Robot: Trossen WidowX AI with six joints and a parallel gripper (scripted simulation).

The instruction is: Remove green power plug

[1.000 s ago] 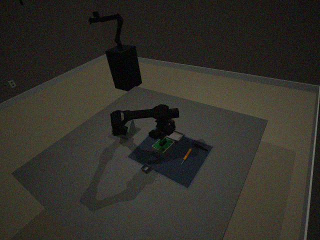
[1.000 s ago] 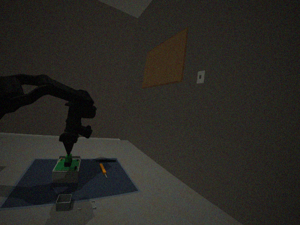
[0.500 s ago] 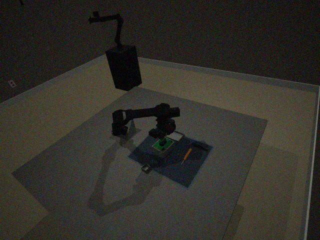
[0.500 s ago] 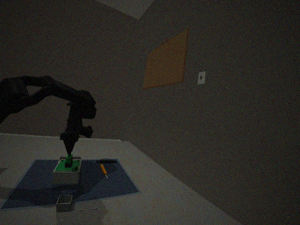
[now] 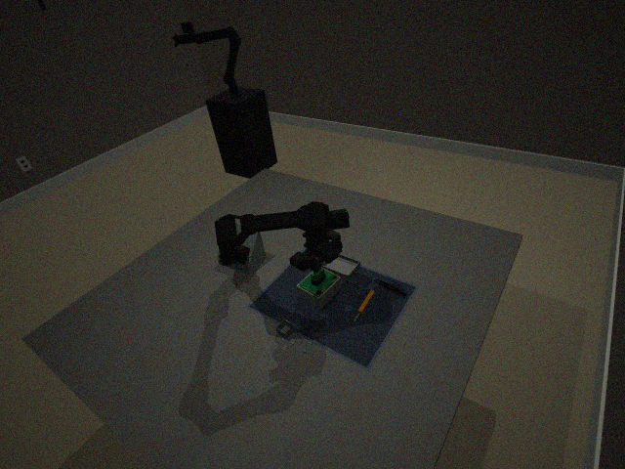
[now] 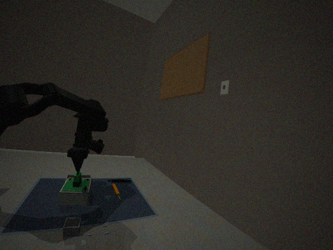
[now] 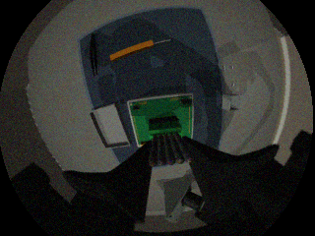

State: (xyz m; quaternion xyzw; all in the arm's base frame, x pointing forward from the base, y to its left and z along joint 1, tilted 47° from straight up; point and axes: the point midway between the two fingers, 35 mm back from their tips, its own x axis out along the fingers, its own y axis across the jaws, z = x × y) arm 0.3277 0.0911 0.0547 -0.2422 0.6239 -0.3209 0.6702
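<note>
My gripper tip is now 20 mm above the green power plug. From my gripper tip the other things lie so: blue mat 110 mm below, 50 mm ahead.
</note>
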